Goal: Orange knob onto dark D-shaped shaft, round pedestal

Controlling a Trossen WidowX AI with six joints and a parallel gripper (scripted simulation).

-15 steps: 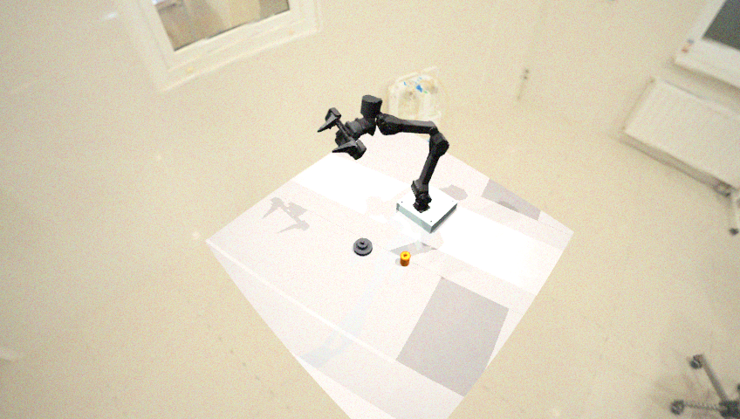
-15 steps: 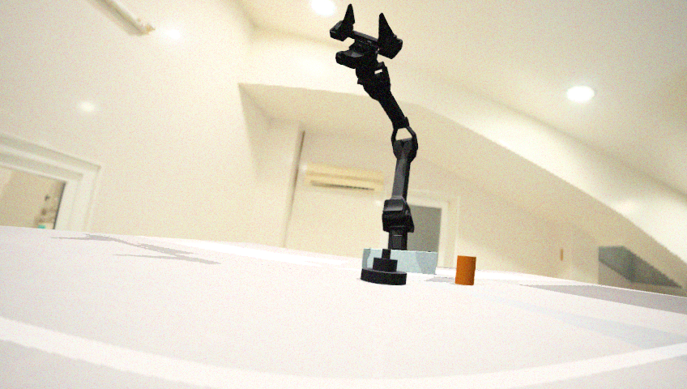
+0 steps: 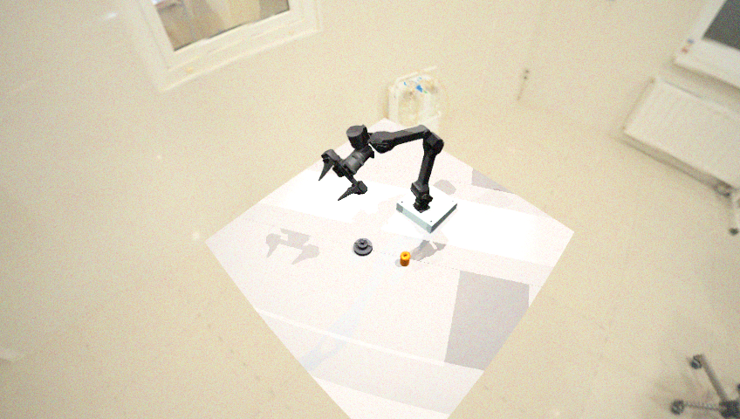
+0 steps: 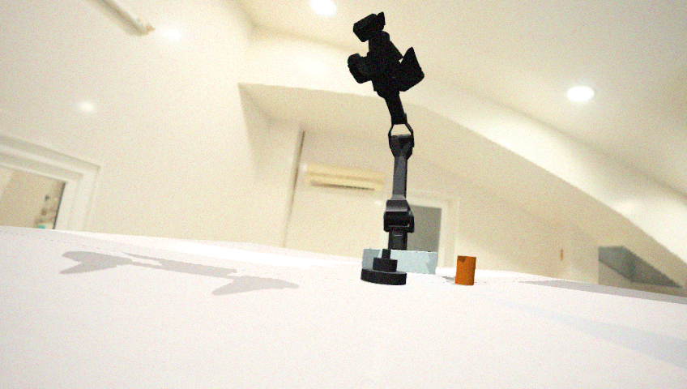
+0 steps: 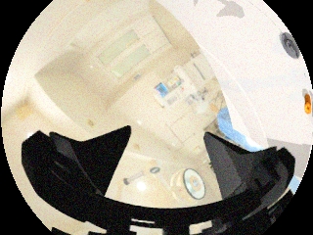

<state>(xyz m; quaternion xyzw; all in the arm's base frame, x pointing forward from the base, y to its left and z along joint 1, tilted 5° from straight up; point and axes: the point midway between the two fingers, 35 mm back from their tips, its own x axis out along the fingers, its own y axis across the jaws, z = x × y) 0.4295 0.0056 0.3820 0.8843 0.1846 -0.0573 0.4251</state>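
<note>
My gripper tip is now 430 mm above the orange knob, 210 mm past it and 170 mm to the right of it. Round my gripper tip: pedestal (430 mm below, 110 mm behind).
</note>
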